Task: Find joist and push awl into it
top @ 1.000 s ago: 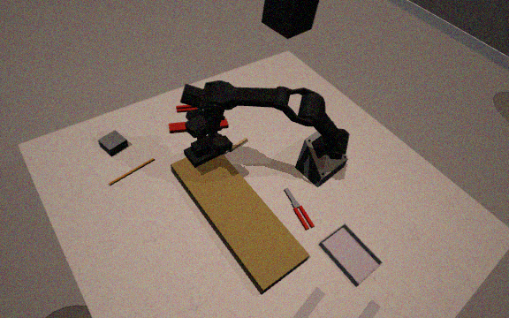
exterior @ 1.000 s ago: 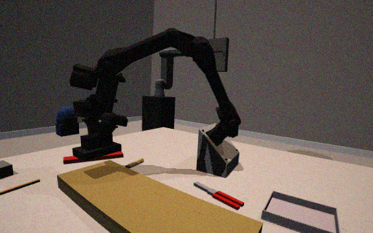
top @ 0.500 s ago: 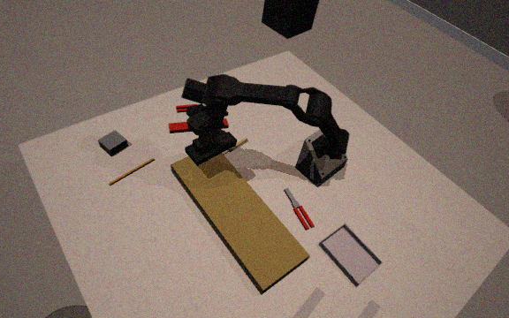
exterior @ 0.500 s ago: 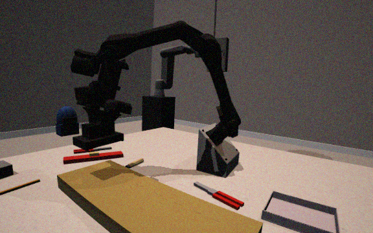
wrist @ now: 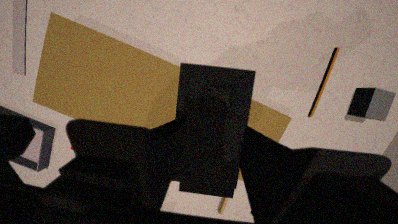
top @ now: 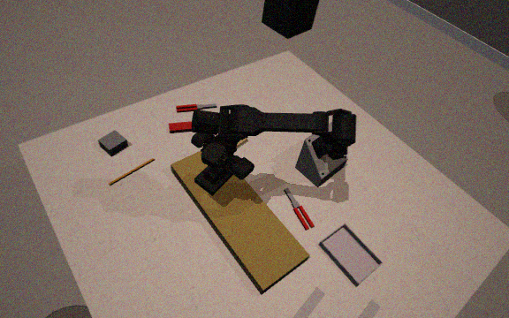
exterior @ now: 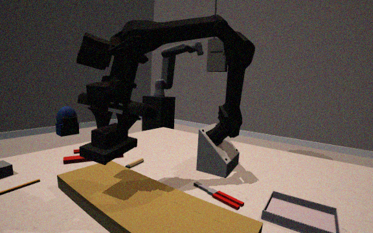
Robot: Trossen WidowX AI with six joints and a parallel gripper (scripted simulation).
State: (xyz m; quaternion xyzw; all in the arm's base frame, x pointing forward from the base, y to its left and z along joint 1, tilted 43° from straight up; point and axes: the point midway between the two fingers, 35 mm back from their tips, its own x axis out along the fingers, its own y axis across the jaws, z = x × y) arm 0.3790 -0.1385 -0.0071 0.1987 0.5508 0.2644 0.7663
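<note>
My gripper tip is 42 cm to the right of the grey tray, 21 cm past it and 16 cm above it. Round my gripper tip: stud finder: 2 cm above, 1 cm ahead; then pencil: 28 cm to the right, 17 cm below, 14 cm ahead; then awl: 21 cm behind, 16 cm below, 14 cm to the right.
</note>
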